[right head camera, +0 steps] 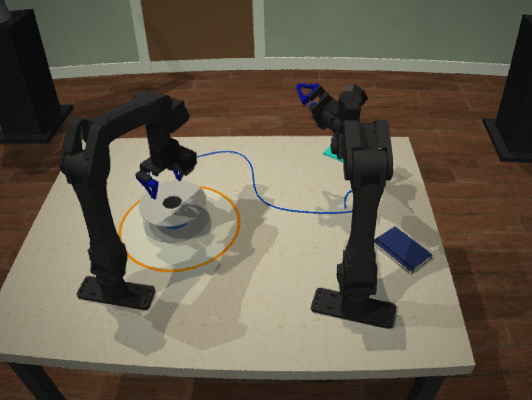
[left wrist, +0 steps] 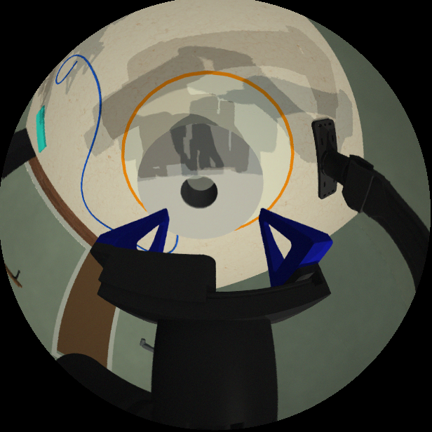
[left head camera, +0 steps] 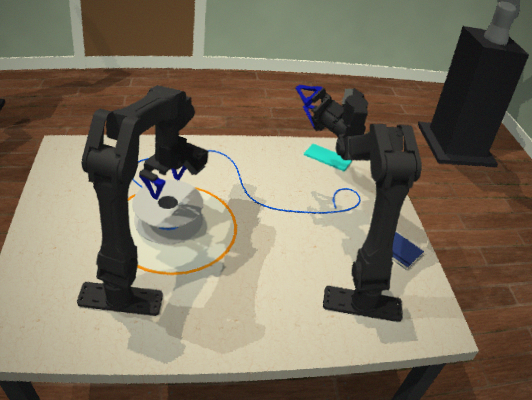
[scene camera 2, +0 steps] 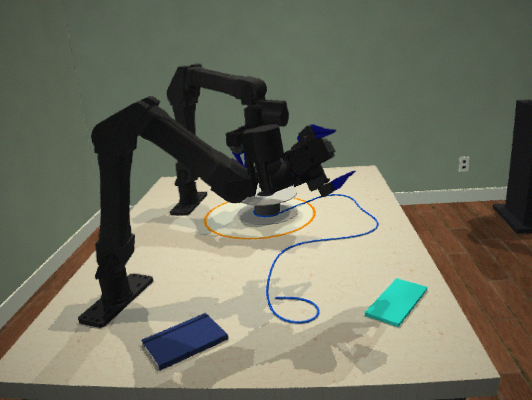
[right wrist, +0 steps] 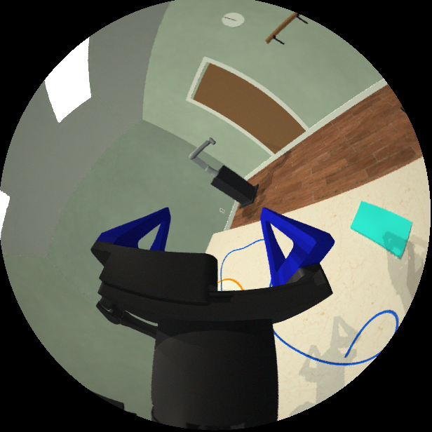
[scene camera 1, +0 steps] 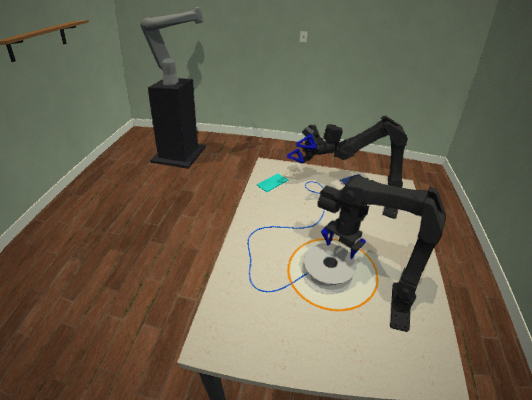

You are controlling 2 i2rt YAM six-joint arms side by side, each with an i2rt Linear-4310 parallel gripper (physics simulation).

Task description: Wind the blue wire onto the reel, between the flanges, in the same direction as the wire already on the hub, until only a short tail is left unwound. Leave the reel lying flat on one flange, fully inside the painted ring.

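Seen in the pictures: left gripper, fingertip midpoint: (right head camera: 166,189) (left head camera: 166,188) (scene camera 1: 340,251); right gripper, fingertip midpoint: (right head camera: 304,94) (left head camera: 301,96) (scene camera 2: 344,151) (scene camera 1: 291,150); left arm's base at its link origin: (right head camera: 115,293) (left head camera: 119,299) (scene camera 2: 189,204) (scene camera 1: 400,306); right arm's base at its link origin: (right head camera: 353,309) (left head camera: 362,304) (scene camera 2: 118,300).
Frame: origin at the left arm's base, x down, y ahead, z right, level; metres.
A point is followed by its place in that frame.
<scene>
The grey reel (left head camera: 150,214) @[x -0.064, y 0.237, z 0.035 m] (right head camera: 156,214) @[x -0.065, y 0.235, z 0.045 m] (scene camera 1: 320,274) @[x -0.065, y 0.314, z 0.006 m] (left wrist: 230,212) lies flat on one flange inside the orange painted ring (left head camera: 236,227) @[x 0.000, y 0.285, z 0.263 m] (scene camera 1: 377,277) @[x 0.000, y 0.097, z 0.111 m] (scene camera 2: 315,213) @[x 0.000, y 0.443, z 0.078 m] (left wrist: 292,152). Some blue wire is on its hub. The loose blue wire (left head camera: 290,211) @[x -0.002, y 0.368, z 0.414 m] (scene camera 1: 248,245) @[x -0.006, y 0.615, z 0.103 m] (scene camera 2: 267,290) @[x -0.005, y 0.380, z 0.528 m] (left wrist: 100,100) runs from the reel in a wide bend across the table and ends in a small loop. My left gripper (left head camera: 167,187) @[x -0.129, y 0.269, z 0.074 m] (scene camera 1: 340,250) @[x -0.129, y 0.269, z 0.074 m] (left wrist: 213,213) is open and empty, pointing down just above the top flange. My right gripper (left head camera: 301,97) @[x -0.284, y 0.546, z 0.410 m] (scene camera 2: 345,151) @[x -0.284, y 0.546, z 0.410 m] (right wrist: 215,212) is open and empty, raised high beyond the table's back edge in the left head camera.
A teal flat block (left head camera: 327,156) @[x -0.008, y 0.654, z 0.545 m] (scene camera 1: 272,182) @[x -0.008, y 0.655, z 0.542 m] (scene camera 2: 396,302) @[x -0.008, y 0.653, z 0.560 m] (right wrist: 381,227) lies near the table edge. A navy book (left head camera: 407,250) @[x -0.012, y 0.238, z 0.743 m] (right head camera: 404,248) @[x -0.012, y 0.253, z 0.718 m] (scene camera 2: 185,340) @[x -0.012, y 0.262, z 0.722 m] lies beside the right arm's base. The left arm's base (left head camera: 120,300) @[x -0.037, y -0.029, z 0.012 m] stands close to the ring.
</scene>
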